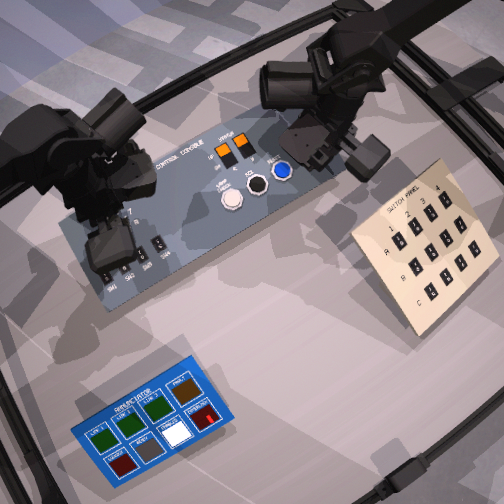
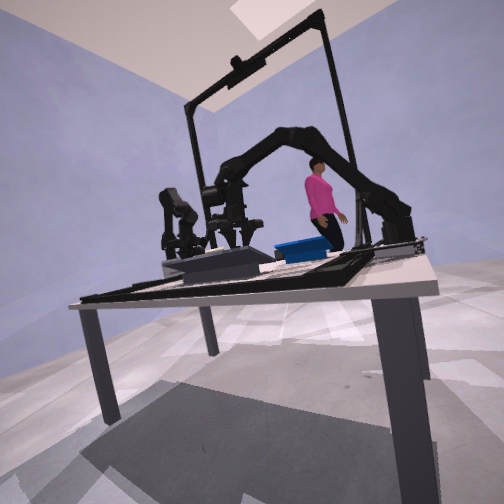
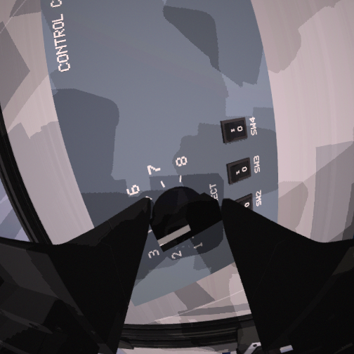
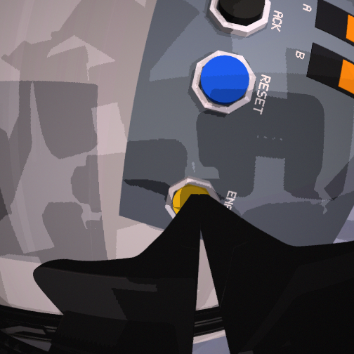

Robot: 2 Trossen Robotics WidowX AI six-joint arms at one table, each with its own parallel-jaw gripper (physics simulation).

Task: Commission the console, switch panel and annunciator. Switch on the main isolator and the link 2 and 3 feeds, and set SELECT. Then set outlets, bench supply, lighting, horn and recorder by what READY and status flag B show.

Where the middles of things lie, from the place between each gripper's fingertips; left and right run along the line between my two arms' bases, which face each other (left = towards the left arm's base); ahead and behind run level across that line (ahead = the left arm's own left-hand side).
My left hand is 1 cm to the right of the black rotary SELECT knob point(image 3: 180, 212). From my left hand the other things lie so: blue RESET button point(image 4: 224, 78) 24 cm to the right, 2 cm below, 1 cm behind.
My right hand is 1 cm past the blue RESET button and 6 cm to the right of it. Round my right hand: black rotary SELECT knob (32 cm to the left, 3 cm above).
